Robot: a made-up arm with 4 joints. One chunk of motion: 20 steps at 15 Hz.
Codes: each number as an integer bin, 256 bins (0 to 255) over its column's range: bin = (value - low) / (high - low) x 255, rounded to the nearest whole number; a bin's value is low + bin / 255 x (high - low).
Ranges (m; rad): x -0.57..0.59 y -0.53..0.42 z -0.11..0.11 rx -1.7..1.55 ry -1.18..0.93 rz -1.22..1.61
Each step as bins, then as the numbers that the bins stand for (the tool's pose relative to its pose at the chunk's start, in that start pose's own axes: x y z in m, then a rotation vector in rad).
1 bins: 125 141 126 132 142 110
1 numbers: -0.0014 -0.0047 -0.0013 -0.0176 -0.0050 0.0008
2 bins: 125 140 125 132 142 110
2 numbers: -0.0014 -0.0084 -0.0022 -0.0176 -0.0050 0.0008
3 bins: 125 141 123 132 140 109
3 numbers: -0.0014 -0.0047 -0.0039 -0.0176 -0.0216 -0.0103
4 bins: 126 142 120 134 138 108
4 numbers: 0.0032 -0.0010 -0.0065 0.0078 -0.0381 -0.0214
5 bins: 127 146 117 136 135 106
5 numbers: 0.0077 0.0139 -0.0091 0.0333 -0.0629 -0.0436
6 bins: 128 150 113 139 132 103
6 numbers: 0.0123 0.0288 -0.0125 0.0716 -0.0878 -0.0769
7 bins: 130 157 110 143 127 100
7 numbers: 0.0214 0.0549 -0.0151 0.1225 -0.1291 -0.1102
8 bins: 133 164 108 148 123 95
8 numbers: 0.0350 0.0810 -0.0168 0.1863 -0.1622 -0.1657
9 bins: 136 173 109 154 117 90
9 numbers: 0.0487 0.1145 -0.0160 0.2627 -0.2119 -0.2212
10 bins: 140 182 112 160 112 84
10 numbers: 0.0669 0.1480 -0.0134 0.3392 -0.2533 -0.2878
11 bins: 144 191 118 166 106 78
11 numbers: 0.0851 0.1816 -0.0082 0.4157 -0.3029 -0.3544
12 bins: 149 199 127 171 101 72
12 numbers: 0.1078 0.2114 -0.0004 0.4794 -0.3443 -0.4209
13 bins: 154 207 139 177 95 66
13 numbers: 0.1305 0.2412 0.0099 0.5559 -0.3939 -0.4875
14 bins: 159 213 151 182 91 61
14 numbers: 0.1533 0.2635 0.0203 0.6196 -0.4270 -0.5430
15 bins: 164 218 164 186 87 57
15 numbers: 0.1760 0.2822 0.0315 0.6706 -0.4601 -0.5874
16 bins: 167 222 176 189 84 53
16 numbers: 0.1897 0.2971 0.0418 0.7088 -0.4849 -0.6318
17 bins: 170 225 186 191 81 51
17 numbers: 0.2033 0.3082 0.0505 0.7343 -0.5098 -0.6540
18 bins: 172 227 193 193 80 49
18 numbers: 0.2124 0.3157 0.0565 0.7598 -0.5180 -0.6762
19 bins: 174 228 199 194 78 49
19 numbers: 0.2215 0.3194 0.0617 0.7725 -0.5346 -0.6762
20 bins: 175 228 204 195 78 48
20 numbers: 0.2261 0.3194 0.0660 0.7853 -0.5346 -0.6873
